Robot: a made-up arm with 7 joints. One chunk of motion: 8 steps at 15 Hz.
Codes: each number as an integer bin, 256 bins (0 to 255) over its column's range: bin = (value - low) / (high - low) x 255, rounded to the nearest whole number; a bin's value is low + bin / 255 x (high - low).
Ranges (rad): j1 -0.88..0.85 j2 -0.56..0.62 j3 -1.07..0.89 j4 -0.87..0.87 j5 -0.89..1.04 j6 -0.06..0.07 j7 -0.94..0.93
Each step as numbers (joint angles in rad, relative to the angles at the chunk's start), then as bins.
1 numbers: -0.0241 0.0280 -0.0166 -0.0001 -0.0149 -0.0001 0.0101
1 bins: 126 127 137 127 116 117 130
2 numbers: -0.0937 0.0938 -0.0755 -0.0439 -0.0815 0.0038 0.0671
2 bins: 116 141 129 121 107 125 137
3 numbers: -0.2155 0.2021 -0.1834 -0.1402 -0.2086 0.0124 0.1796
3 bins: 98 165 115 107 90 142 153
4 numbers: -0.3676 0.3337 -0.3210 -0.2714 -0.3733 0.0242 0.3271
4 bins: 76 193 97 88 68 165 173
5 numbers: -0.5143 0.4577 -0.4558 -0.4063 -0.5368 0.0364 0.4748
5 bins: 54 220 80 68 47 189 193
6 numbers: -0.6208 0.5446 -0.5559 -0.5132 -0.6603 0.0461 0.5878
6 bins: 38 239 67 52 30 208 208
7 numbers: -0.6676 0.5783 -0.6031 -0.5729 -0.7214 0.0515 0.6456
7 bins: 31 246 61 44 22 219 216
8 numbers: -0.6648 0.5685 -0.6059 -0.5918 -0.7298 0.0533 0.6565
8 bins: 32 244 60 41 21 222 218
